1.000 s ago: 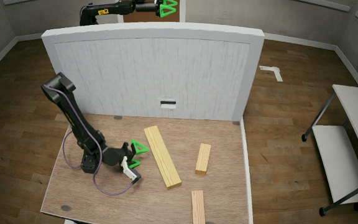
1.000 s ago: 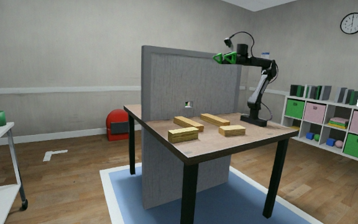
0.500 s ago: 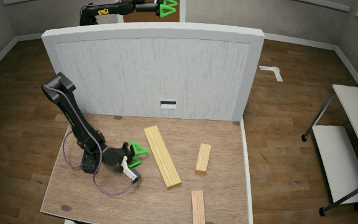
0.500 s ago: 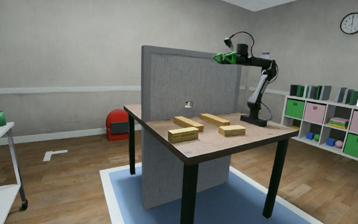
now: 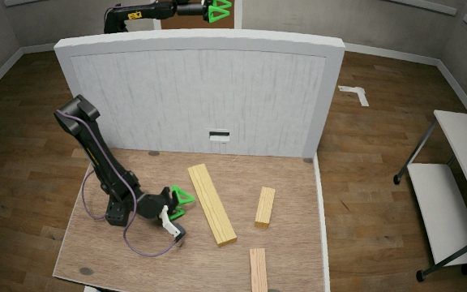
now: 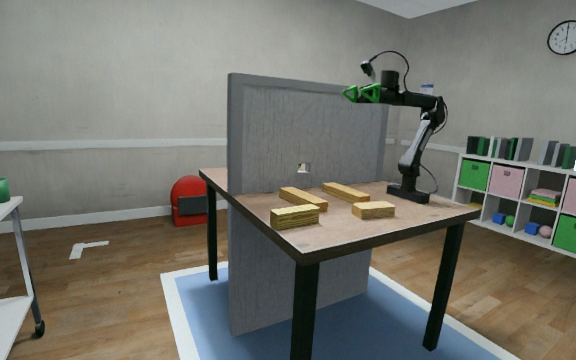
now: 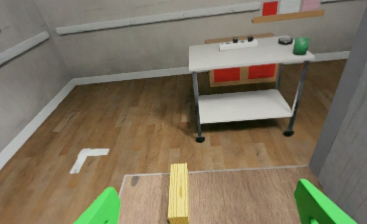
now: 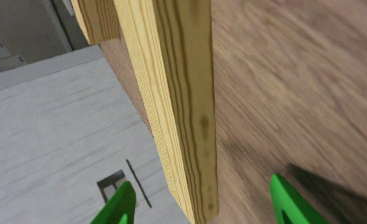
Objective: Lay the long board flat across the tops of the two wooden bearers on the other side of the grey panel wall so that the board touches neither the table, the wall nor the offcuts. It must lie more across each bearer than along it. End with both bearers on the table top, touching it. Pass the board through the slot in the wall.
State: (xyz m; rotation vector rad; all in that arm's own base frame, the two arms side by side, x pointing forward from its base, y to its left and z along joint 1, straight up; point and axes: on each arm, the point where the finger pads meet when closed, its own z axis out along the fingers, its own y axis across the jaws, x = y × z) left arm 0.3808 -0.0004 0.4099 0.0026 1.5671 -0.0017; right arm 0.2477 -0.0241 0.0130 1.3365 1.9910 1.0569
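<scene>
My right gripper is now 7 cm short of the long board, 3 cm to the right of it and 3 cm above it.
</scene>
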